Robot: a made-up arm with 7 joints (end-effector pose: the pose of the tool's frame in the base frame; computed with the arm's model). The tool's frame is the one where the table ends. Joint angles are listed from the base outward.
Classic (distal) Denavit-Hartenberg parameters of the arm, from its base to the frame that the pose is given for. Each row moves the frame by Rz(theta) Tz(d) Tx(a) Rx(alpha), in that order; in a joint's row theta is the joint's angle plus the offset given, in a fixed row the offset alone. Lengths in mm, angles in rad.
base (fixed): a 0, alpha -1.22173, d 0, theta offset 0
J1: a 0, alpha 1.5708, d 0, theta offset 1.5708
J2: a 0, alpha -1.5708, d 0, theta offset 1.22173
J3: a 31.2, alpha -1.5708, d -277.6, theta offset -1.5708
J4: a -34, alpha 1.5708, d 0, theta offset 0
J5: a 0, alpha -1.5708, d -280.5, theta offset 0
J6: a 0, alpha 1.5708, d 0, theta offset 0
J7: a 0, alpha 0, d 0, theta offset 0
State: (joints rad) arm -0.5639 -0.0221 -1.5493 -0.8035 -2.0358 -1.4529 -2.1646
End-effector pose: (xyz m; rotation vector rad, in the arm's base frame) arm 0.2106 -0.2417 -0.4335 0.3203 0.5789 -0.1411
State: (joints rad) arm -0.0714 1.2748 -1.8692 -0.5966 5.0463 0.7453 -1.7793
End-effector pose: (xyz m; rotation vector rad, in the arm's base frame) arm -0.0157 0.4617 -0.3032 0.1515 -1.0181 1.1213
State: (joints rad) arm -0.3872 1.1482 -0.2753 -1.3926 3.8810 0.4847 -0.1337
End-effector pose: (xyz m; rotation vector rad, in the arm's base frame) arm 0.3856 0.2502 -0.0982 -2.3058 -0.3881 1.2714
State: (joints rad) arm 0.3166 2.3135 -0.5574 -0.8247 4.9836 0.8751 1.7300
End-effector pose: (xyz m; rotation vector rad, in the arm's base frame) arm 0.1990 0.4605 0.1928 2.3408 -0.5132 -1.2354
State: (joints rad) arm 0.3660 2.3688 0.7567 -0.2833 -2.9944 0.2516 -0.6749
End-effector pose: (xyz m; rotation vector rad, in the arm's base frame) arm 0.1557 0.3640 0.3985 -0.2213 -2.4624 0.6345
